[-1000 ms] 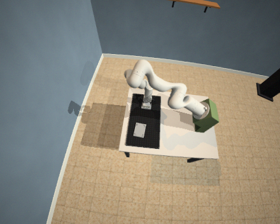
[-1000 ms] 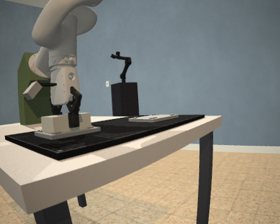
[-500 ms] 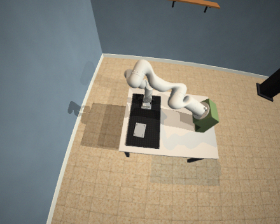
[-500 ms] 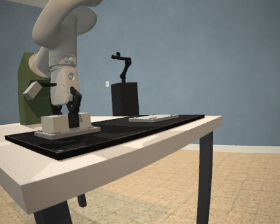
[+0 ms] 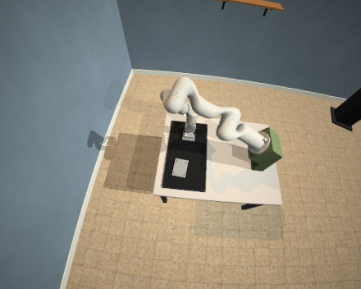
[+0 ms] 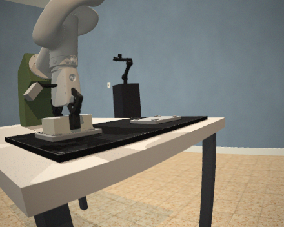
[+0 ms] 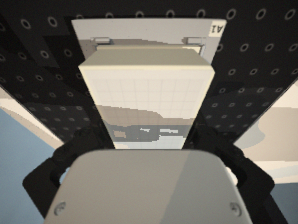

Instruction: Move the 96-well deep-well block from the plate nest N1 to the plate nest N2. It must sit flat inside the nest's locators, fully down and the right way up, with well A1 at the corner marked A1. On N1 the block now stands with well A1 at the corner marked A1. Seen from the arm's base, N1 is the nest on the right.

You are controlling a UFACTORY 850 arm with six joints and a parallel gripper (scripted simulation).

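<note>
Right now my hand is right at the cream deep-well block. The rest, counted from my hand: plate nest N1: 20 mm below; then plate nest N2: 70 mm behind, 360 mm to the left, 20 mm below.
</note>
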